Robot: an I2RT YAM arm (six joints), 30 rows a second.
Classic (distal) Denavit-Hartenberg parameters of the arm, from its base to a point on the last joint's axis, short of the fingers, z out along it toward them. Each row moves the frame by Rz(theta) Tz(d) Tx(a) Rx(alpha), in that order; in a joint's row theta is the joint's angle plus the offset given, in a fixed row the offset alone. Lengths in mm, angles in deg.
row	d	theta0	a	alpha
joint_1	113.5	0	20	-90
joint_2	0	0	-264	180
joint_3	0	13.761	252.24	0
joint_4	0	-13.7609	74	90
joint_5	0	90	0	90
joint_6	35.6	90	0	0
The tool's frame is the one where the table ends.
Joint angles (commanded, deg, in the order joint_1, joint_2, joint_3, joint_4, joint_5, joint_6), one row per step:
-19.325, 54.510, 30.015, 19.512, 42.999, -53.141
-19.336, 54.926, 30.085, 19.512, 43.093, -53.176
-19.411, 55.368, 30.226, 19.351, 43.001, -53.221
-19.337, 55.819, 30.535, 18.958, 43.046, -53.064
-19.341, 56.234, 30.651, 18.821, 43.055, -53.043
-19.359, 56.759, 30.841, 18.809, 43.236, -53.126
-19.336, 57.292, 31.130, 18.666, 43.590, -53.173
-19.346, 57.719, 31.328, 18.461, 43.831, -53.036
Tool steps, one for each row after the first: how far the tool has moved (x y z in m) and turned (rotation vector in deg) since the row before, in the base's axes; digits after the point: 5 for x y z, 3 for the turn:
0.00108, -0.00047, -0.00099, 0.090, 0.360, -0.102
0.00119, -0.00067, -0.00094, 0.141, 0.473, 0.020
0.00151, -0.00025, -0.00037, 0.245, 0.367, 0.017
0.00115, -0.00042, -0.00098, 0.153, 0.393, -0.015
0.00142, -0.00066, -0.00070, 0.056, 0.408, -0.190
0.00149, -0.00060, -0.00036, 0.065, 0.422, -0.324
0.00111, -0.00055, -0.00066, 0.174, 0.298, -0.262

